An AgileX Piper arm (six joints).
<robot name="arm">
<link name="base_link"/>
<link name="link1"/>
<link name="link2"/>
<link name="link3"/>
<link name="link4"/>
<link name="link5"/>
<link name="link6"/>
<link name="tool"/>
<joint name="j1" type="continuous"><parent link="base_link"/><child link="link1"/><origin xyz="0 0 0.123" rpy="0 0 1.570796"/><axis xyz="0 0 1"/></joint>
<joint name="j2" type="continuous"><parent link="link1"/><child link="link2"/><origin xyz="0 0 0" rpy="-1.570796 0 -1.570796"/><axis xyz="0 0 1"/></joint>
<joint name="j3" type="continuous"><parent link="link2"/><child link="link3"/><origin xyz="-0.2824 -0.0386 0" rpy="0 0 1.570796"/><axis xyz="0 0 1"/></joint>
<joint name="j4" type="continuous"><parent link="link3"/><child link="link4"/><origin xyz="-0.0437 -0.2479 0" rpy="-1.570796 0 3.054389"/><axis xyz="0 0 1"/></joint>
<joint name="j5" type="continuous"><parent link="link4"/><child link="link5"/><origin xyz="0 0 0" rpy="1.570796 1.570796 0"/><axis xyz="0 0 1"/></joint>
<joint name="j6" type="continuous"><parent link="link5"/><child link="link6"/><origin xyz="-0.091 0 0" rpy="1.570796 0 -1.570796"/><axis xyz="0 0 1"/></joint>
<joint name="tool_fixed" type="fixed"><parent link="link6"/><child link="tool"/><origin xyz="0 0 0"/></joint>
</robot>
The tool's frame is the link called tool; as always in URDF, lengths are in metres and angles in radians. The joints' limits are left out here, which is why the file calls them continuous.
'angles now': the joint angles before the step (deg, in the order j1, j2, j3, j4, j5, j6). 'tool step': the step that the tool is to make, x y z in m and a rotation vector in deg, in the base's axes. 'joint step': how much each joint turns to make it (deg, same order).
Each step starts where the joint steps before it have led.
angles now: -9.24 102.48 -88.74 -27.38 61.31 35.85
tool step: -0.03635 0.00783 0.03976 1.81 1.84 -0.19
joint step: -0.01 -7.19 0.00 3.33 8.40 -4.38
